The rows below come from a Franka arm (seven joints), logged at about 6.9 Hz.
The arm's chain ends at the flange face. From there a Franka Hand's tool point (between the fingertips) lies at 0.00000 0.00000 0.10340 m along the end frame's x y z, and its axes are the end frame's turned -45 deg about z.
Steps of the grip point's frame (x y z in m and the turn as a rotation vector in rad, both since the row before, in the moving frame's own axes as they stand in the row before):
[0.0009, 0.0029, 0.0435, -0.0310, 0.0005, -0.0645]
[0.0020, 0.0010, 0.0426, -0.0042, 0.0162, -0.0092]
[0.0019, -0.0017, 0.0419, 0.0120, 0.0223, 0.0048]
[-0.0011, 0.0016, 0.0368, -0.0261, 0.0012, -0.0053]
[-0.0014, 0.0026, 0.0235, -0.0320, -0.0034, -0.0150]
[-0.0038, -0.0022, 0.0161, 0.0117, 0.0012, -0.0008]
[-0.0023, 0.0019, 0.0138, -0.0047, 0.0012, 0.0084]
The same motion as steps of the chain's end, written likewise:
[0.0003, -0.0007, 0.0435, -0.0216, 0.0223, -0.0645]
[0.0006, 0.0002, 0.0426, 0.0085, 0.0144, -0.0092]
[-0.0006, 0.0000, 0.0419, 0.0243, 0.0073, 0.0048]
[-0.0016, 0.0001, 0.0368, -0.0176, 0.0193, -0.0053]
[-0.0013, 0.0003, 0.0236, -0.0250, 0.0202, -0.0150]
[-0.0035, 0.0021, 0.0161, 0.0091, -0.0074, -0.0008]
[-0.0007, 0.0027, 0.0138, -0.0025, 0.0042, 0.0084]

